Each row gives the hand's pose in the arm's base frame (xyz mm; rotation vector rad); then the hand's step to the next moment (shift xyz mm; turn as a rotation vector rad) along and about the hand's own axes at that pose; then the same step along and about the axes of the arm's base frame.
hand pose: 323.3 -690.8 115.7 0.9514 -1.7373 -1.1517
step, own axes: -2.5 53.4 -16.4 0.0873 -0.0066 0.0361
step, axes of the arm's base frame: 8.2 12.7 53.8 -0.0647 -0.0690 0.0046
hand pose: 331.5 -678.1 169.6 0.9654 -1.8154 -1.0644
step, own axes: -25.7 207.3 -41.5 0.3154 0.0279 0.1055
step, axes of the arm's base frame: 3.6 83.8 195.8 -0.2224 -0.2383 0.0718
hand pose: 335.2 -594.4 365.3 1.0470 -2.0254 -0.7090
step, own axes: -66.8 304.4 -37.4 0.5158 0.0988 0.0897
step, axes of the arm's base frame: -77.3 208.3 221.8 -0.3203 -0.3735 0.2043
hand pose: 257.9 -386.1 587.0 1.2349 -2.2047 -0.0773
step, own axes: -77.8 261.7 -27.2 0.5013 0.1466 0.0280
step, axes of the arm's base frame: -153.7 215.7 71.5 -0.3182 -0.3207 0.2635
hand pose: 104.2 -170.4 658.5 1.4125 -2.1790 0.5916
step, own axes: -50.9 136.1 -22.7 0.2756 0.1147 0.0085
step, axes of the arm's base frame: -103.7 101.0 -25.9 -0.2053 -0.1595 0.1470
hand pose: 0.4 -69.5 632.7 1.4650 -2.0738 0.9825
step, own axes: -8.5 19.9 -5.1 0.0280 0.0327 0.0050
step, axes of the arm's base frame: -15.8 13.1 -8.5 -0.0402 -0.0151 0.0057
